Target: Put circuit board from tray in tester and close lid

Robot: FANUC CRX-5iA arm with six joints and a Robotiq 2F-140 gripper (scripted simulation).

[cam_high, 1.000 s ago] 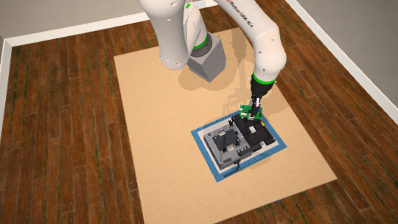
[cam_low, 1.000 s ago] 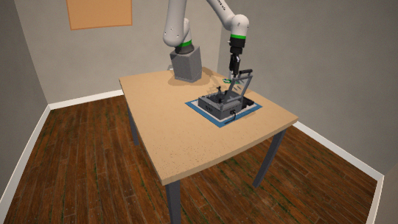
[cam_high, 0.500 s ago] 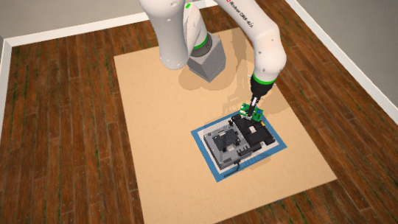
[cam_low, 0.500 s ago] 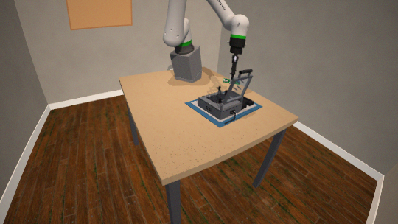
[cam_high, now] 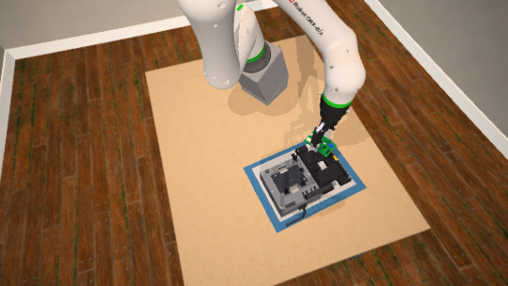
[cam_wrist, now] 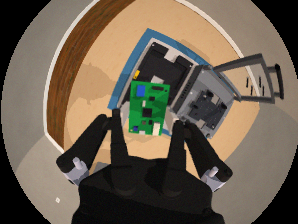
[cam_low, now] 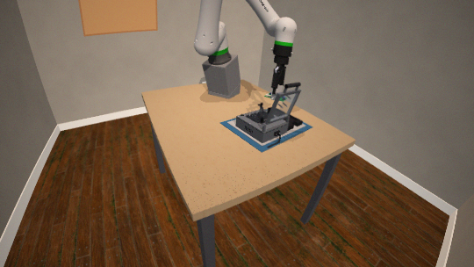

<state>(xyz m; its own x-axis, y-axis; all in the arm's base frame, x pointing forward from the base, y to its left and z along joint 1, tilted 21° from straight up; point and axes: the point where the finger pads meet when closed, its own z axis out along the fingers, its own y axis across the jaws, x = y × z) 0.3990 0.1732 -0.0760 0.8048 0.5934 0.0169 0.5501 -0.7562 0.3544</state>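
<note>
Right now the circuit board is 20 mm below my hand. Also, from my hand: tester lid 220 mm ahead, 120 mm to the right, 40 mm above; then tester 120 mm ahead, 110 mm to the right, 30 mm below.
</note>
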